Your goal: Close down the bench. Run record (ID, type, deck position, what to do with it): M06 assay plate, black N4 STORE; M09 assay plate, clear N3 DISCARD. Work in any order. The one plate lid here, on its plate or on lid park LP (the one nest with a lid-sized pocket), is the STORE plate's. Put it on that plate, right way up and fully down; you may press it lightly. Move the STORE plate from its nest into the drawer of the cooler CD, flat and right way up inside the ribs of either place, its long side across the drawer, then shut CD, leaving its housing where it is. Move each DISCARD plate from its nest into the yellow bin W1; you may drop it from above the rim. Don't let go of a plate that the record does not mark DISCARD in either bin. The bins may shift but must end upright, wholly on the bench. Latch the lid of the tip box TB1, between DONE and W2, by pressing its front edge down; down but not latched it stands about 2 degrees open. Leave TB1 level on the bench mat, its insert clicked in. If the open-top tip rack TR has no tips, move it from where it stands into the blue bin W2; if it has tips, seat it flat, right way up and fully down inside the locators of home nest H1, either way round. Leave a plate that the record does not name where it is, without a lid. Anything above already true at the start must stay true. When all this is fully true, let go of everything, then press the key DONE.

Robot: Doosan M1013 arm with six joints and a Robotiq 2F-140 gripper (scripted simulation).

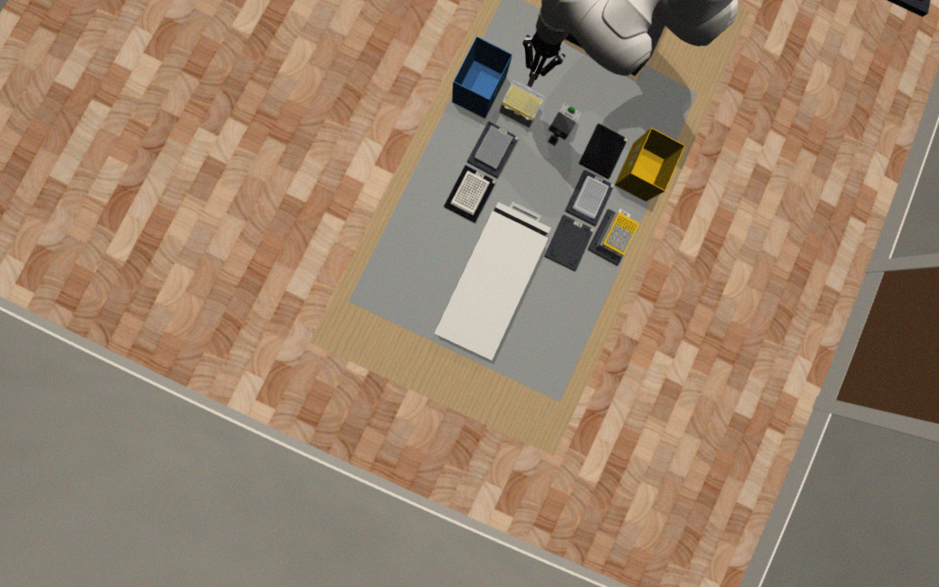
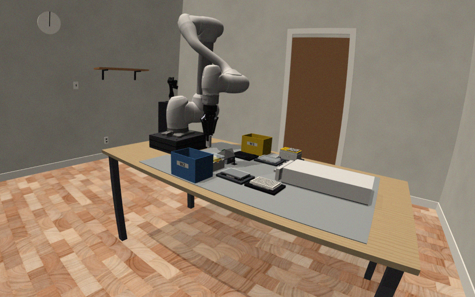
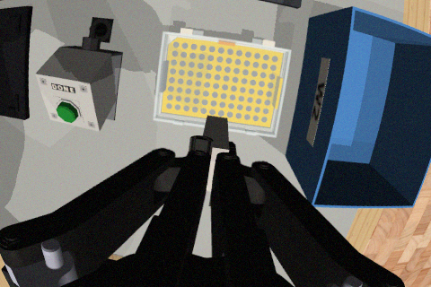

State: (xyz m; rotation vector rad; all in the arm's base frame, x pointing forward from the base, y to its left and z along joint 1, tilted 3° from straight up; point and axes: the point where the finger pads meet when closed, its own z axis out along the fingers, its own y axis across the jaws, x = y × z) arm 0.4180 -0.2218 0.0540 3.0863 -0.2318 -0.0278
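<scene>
Right now my hand is 30 mm short of the insert and 100 mm above it. From my hand the other things lie so: grey plate lid: 200 mm ahead, 50 mm to the right, 130 mm below; blue bin W2: 10 mm ahead, 160 mm to the right, 110 mm below; done key box: 20 mm ahead, 160 mm to the left, 100 mm below.
</scene>
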